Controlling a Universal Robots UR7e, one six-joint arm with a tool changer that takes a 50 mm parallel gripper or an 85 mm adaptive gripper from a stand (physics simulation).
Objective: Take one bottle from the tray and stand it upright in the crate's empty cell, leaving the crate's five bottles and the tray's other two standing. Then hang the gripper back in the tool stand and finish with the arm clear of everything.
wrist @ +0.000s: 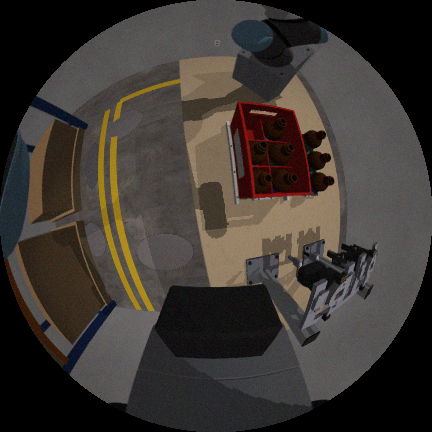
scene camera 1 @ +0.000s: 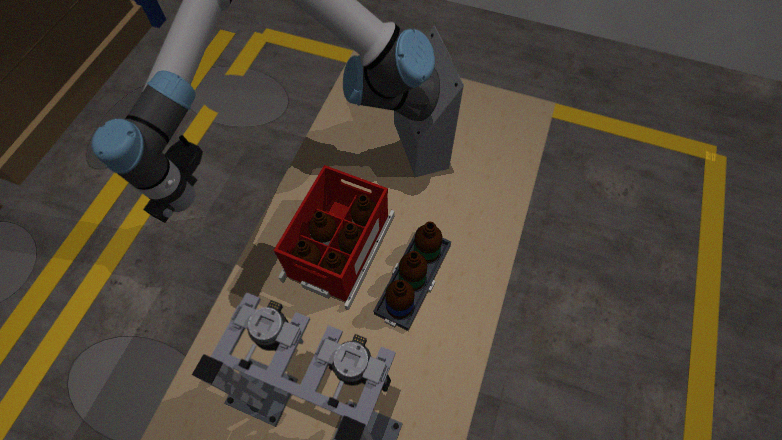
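The red crate (scene camera 1: 322,280) (wrist: 280,194) holds five upright brown bottles; its cell at the base end, on the side away from the tray, is empty. Three brown bottles (scene camera 1: 429,238) (scene camera 1: 413,269) (scene camera 1: 400,298) (wrist: 318,160) stand on the dark tray (scene camera 1: 384,309) beside the crate. Two round tool plates (scene camera 1: 265,325) (scene camera 1: 351,361) sit in the tool stand (scene camera 1: 281,358) (wrist: 290,305), with dark gripper bodies below them. The arm's wrist (scene camera 1: 155,177) is away to the crate's left and carries no gripper. The hanging grippers' finger openings cannot be made out.
The robot's grey base (scene camera 1: 432,136) (wrist: 270,75) stands behind the crate. Pale rails (scene camera 1: 369,259) (wrist: 232,165) run along the crate's foot. A rack with brown boxes (wrist: 52,170) is at the left in the wrist view. The arm's upper links cross the top of the scene view.
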